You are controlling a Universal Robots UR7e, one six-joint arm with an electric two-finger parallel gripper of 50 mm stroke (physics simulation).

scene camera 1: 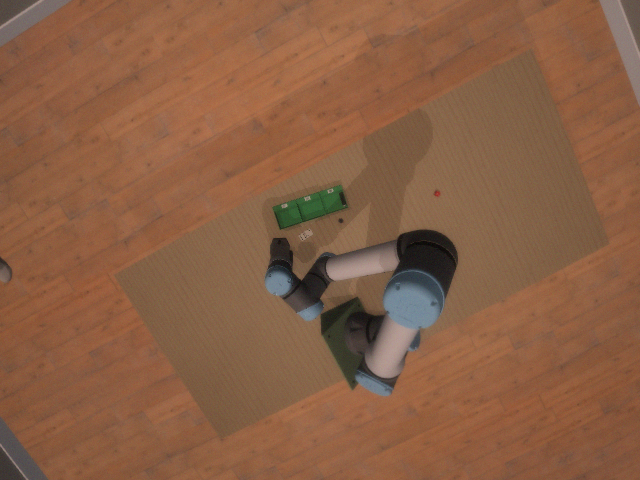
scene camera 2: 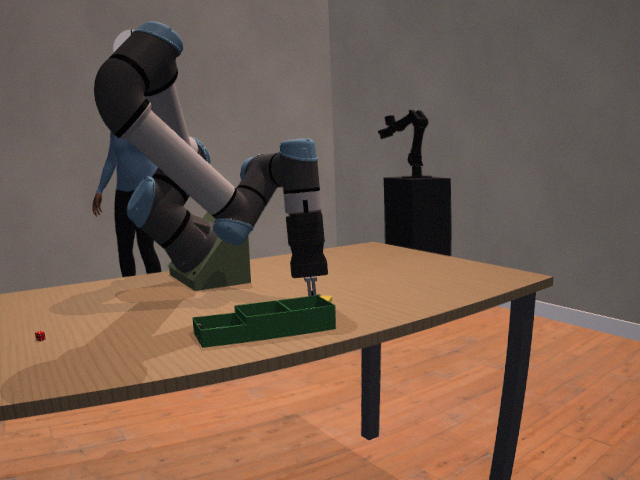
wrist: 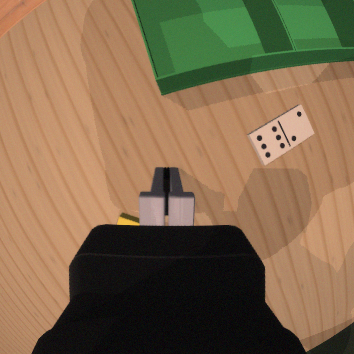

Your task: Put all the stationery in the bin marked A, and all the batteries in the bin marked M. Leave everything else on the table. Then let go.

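Frame: origin at the arm's base, x left, y back, z up, level; centimetres.
Where they show: gripper, between the fingertips: [wrist: 166, 181]; arm's base, origin of its link: [scene camera 1: 358, 333] [scene camera 2: 198, 249].
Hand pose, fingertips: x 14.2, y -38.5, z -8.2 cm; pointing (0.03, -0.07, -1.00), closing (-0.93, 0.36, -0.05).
Things, the pixels of their top centre, and the offset from my fingertips.
- green three-compartment bin, centre of its top: [scene camera 2: 262, 308] [scene camera 1: 310, 207] dx -14.6, dy -9.3, dz +4.3 cm
- dark bar-shaped thing, centre of its top: [scene camera 1: 342, 199] dx -26.3, dy -7.6, dz +1.8 cm
- yellow thing, centre of its top: [wrist: 144, 249] [scene camera 2: 318, 298] dx +3.3, dy +4.2, dz +0.7 cm
- white domino, centre of its top: [wrist: 283, 133] [scene camera 1: 305, 234] dx -9.3, dy -0.5, dz +0.4 cm
- small dark round thing, centre of its top: [scene camera 1: 340, 220] dx -22.9, dy -0.6, dz +0.6 cm
- red die, centre of its top: [scene camera 2: 39, 332] [scene camera 1: 437, 193] dx -58.6, dy +3.0, dz +1.3 cm
A green three-compartment bin [scene camera 1: 313, 218] [scene camera 2: 289, 322] [wrist: 225, 69] stands on the table; its labels are too small to read. A dark bar-shaped thing [scene camera 1: 342, 198] lies in its right-hand compartment in scene camera 1. A yellow thing [scene camera 2: 326, 298] [wrist: 128, 219] lies on the table, mostly hidden by the gripper in the wrist view and by the bin in scene camera 2; its kind is unclear. My gripper [scene camera 2: 312, 294] [wrist: 166, 181] is shut and empty, pointing down beside the yellow thing, near the bin's end. No battery can be made out for certain.
A white domino [scene camera 1: 305, 234] [wrist: 281, 134] lies close to the bin's long side. A small dark round thing [scene camera 1: 340, 220] lies near the bin's right end in scene camera 1. A red die [scene camera 1: 437, 193] [scene camera 2: 40, 335] lies far off on the table.
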